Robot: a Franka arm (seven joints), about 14 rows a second.
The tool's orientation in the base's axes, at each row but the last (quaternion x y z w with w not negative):
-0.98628, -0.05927, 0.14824, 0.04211
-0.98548, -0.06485, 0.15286, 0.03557
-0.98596, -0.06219, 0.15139, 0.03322
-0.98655, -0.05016, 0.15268, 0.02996
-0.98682, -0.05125, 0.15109, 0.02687
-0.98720, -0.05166, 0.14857, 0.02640
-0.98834, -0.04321, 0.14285, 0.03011
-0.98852, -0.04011, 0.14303, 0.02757
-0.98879, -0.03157, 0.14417, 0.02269
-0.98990, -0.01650, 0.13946, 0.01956
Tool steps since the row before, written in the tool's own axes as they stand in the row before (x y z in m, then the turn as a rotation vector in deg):
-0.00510, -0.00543, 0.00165, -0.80, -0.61, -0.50
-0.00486, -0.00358, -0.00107, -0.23, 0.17, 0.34
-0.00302, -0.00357, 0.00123, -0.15, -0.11, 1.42
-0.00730, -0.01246, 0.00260, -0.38, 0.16, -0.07
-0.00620, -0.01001, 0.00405, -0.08, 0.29, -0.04
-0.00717, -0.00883, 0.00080, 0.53, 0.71, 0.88
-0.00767, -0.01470, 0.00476, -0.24, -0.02, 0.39
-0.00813, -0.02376, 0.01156, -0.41, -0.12, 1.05
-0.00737, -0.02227, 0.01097, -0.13, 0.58, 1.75
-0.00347, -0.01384, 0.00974, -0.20, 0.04, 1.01
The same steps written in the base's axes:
-0.00590, 0.00482, 0.00044, -0.67, 0.47, 0.77
-0.00468, 0.00281, 0.00278, -0.30, -0.18, -0.27
-0.00363, 0.00319, 0.00002, -0.58, 0.16, -1.30
-0.00883, 0.01170, 0.00063, -0.32, -0.20, 0.17
-0.00803, 0.00942, -0.00134, -0.04, -0.30, 0.04
-0.00788, 0.00801, 0.00192, 0.31, -0.61, -1.04
-0.00981, 0.01412, -0.00135, -0.34, 0.02, -0.30
-0.01276, 0.02344, -0.00722, -0.70, 0.13, -0.88
-0.01144, 0.02209, -0.00721, -0.59, -0.52, -1.67
-0.00641, 0.01402, -0.00780, -0.47, -0.01, -0.92

